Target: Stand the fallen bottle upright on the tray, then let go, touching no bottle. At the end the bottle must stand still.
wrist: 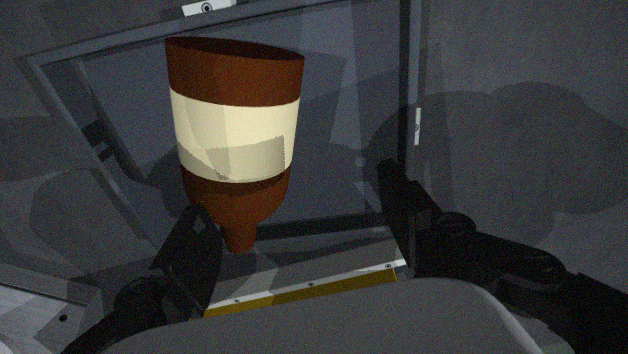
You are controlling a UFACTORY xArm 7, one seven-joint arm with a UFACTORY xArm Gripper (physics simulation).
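Places are measured from the arm's base along level axes (x right, y ahead, z up), in millimetres.
Where they show: gripper, fingertip midpoint: (295,206).
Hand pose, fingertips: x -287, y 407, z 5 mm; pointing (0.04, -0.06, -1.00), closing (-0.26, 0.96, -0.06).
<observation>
After its pixels a point has its place.
The fallen brown bottle (235,137) @(y 376, x -314, z -15 mm) with a cream label lies in the dark, low-walled tray (413,75) @(y 480, x -339, z -68 mm), left of the view's middle. Its wide base points to the top of the view and its narrow neck points down toward the tray's near wall. My gripper (295,206) @(y 407, x -287, z 5 mm) is wide open, with nothing between its fingers. The left fingertip shows beside the bottle's shoulder and neck; whether they touch I cannot tell. The right fingertip is well to the right, near the tray's right wall. The gripper's body hides the bottom of the view.
A white marked tab (207,7) @(y 349, x -373, z -78 mm) is at the tray's far wall, another tab (417,126) @(y 496, x -301, z -78 mm) at its right wall. A pale ledge with a yellow strip (300,294) @(y 408, x -110, z -58 mm) runs beyond the near wall. A light grey object (35,312) @(y 75, x -58, z -52 mm) shows at the lower left. Dark shadows cross the surface.
</observation>
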